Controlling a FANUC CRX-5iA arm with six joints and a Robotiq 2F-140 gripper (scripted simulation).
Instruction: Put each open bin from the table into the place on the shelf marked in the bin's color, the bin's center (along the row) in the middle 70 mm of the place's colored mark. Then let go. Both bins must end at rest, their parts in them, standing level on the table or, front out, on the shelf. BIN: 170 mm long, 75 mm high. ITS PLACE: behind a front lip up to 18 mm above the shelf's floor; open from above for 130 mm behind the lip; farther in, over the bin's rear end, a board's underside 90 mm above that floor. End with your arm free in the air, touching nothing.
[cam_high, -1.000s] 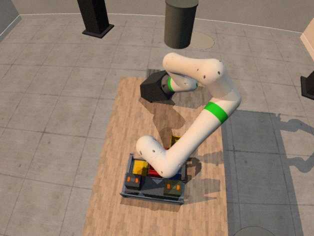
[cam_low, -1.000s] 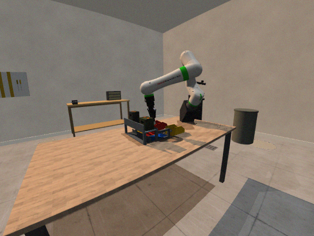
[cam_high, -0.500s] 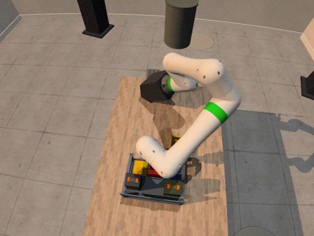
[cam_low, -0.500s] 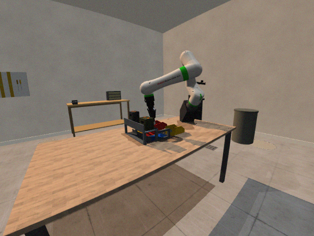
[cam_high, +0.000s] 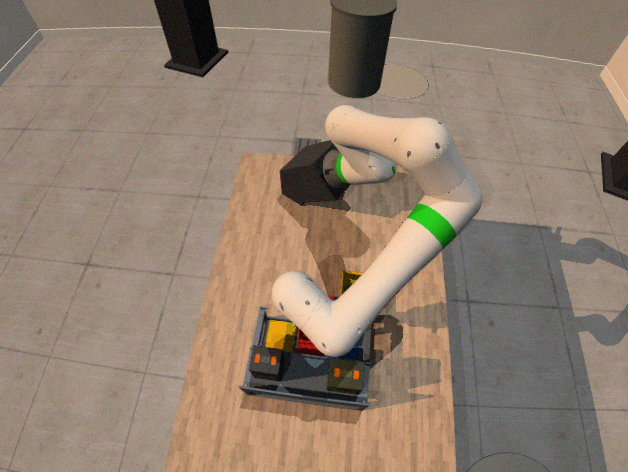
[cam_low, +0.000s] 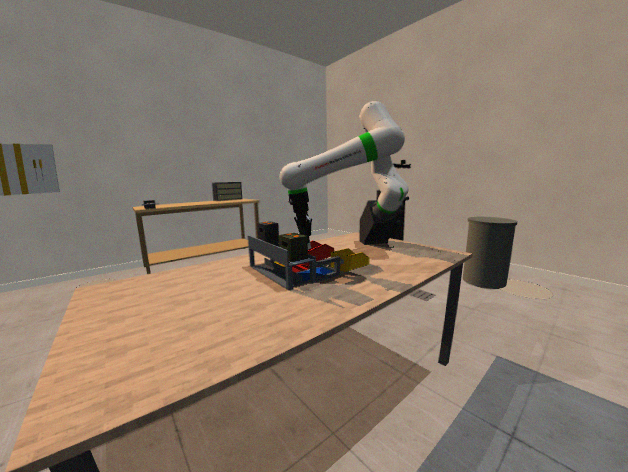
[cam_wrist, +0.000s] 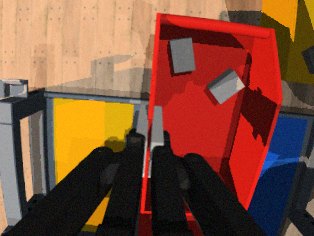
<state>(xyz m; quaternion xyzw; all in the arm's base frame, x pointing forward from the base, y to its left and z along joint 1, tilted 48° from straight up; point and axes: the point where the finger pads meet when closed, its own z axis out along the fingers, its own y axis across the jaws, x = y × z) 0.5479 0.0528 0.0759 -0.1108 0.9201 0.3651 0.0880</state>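
The red bin lies 40 mm to the left of my hand, 40 mm below it and 20 mm behind it. The rest, counted from my hand: blue-marked place 170 mm to the left, 100 mm below, 40 mm ahead; red mark 100 mm below, 70 mm to the left, 70 mm ahead; yellow mark 100 mm below, 100 mm ahead, 40 mm to the right.
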